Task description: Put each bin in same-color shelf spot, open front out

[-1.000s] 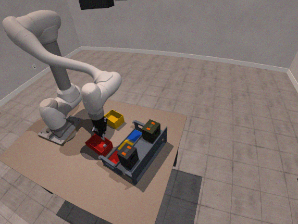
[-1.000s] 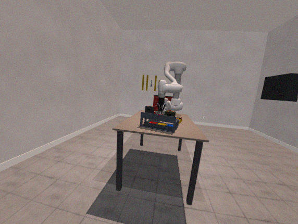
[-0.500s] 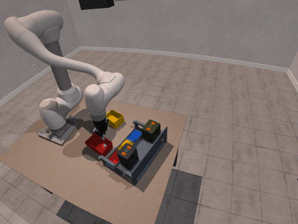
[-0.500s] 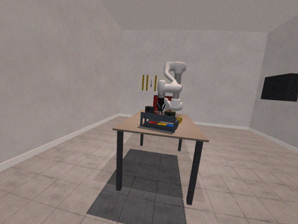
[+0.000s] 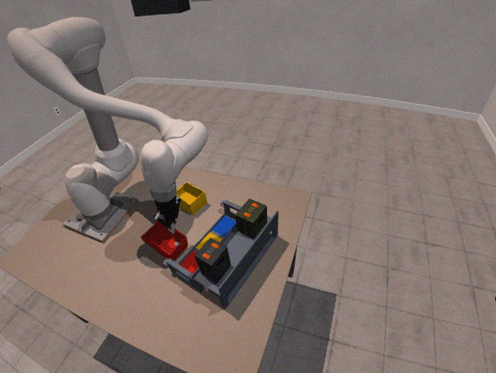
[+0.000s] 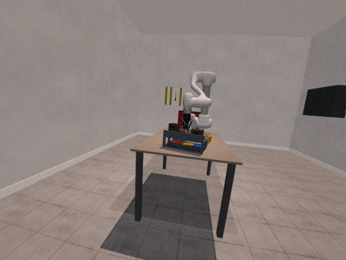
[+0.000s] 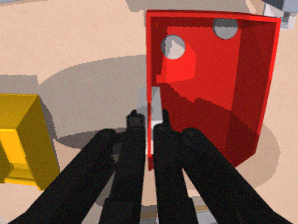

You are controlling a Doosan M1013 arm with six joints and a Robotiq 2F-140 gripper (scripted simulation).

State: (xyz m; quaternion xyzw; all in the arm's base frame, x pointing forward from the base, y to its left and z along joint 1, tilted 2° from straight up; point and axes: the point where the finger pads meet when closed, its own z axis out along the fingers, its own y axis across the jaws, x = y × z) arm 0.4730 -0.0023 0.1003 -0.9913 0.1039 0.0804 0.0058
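My hand is 5 cm to the left of the red bin, 4 cm above it and 2 cm past it. The rest, counted from my hand: yellow bin 23 cm to the left, 8 cm behind, 7 cm below; then grey shelf 29 cm ahead, 1 cm to the left, 1 cm below.
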